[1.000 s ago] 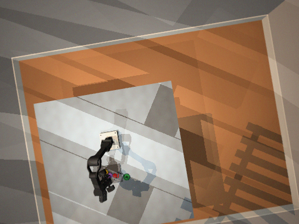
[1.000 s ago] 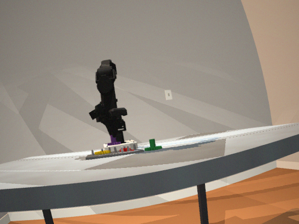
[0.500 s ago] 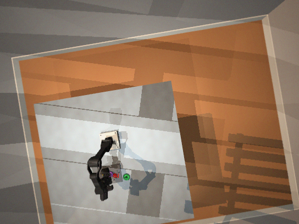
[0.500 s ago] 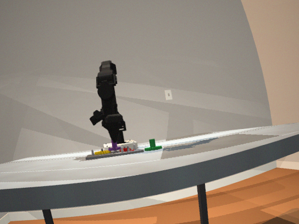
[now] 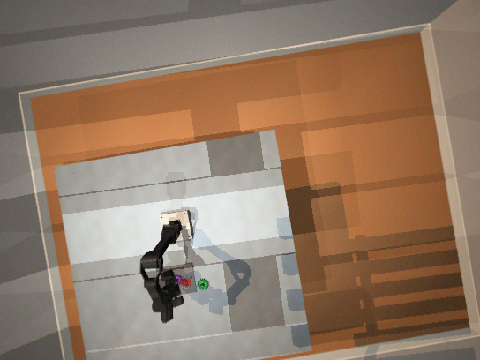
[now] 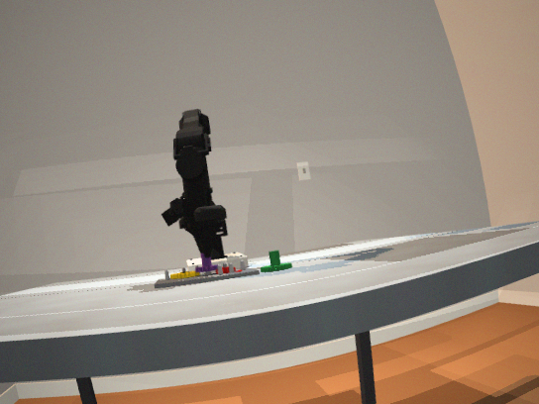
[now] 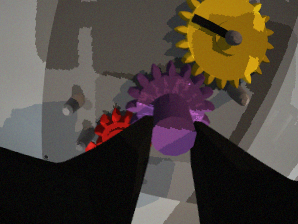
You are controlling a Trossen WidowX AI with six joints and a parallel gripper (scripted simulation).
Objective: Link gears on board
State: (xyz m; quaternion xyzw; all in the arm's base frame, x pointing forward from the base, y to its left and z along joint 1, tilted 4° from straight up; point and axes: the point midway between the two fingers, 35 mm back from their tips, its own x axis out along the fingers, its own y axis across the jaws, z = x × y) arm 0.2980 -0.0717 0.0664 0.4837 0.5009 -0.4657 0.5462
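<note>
The purple gear is 10 mm below my gripper tip. The rest, counted from my gripper tip: grey board (10 mm ahead, 10 mm to the right, 40 mm below); yellow gear (20 mm behind, 50 mm to the right, 30 mm below); red gear (30 mm ahead, 30 mm to the left, 30 mm below).
</note>
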